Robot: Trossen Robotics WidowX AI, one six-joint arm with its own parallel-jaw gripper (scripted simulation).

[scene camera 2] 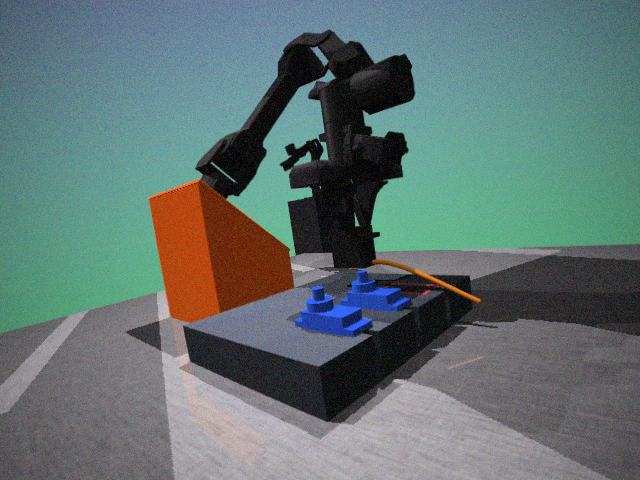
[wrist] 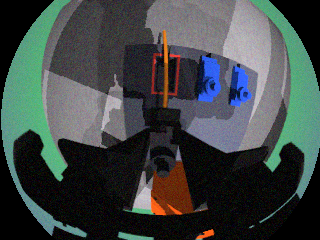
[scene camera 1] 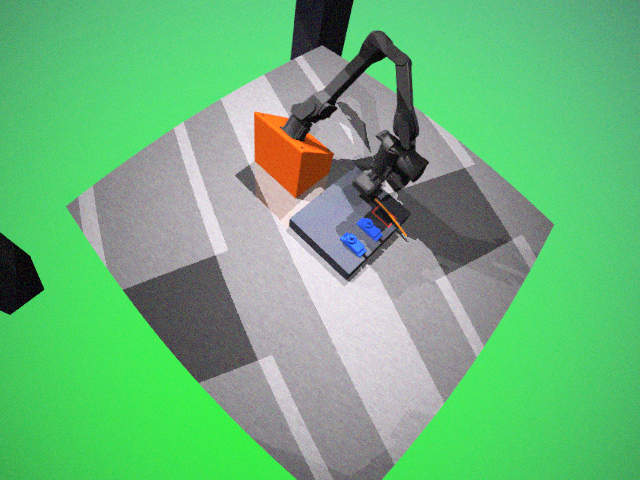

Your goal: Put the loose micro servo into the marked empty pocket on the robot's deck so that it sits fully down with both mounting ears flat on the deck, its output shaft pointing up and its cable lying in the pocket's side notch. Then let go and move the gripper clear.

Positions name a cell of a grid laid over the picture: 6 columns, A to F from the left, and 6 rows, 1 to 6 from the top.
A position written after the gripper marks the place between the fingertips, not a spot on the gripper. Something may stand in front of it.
Observation:
In view: the gripper (scene camera 2: D3), a micro servo (scene camera 2: D4) and a dark deck (scene camera 2: C5).
The micro servo is seen too in the wrist view (wrist: D4). The gripper shows as well in the wrist view (wrist: D4) and in scene camera 1 (scene camera 1: D3). The dark deck also shows in the wrist view (wrist: E4) and in scene camera 1 (scene camera 1: D3).

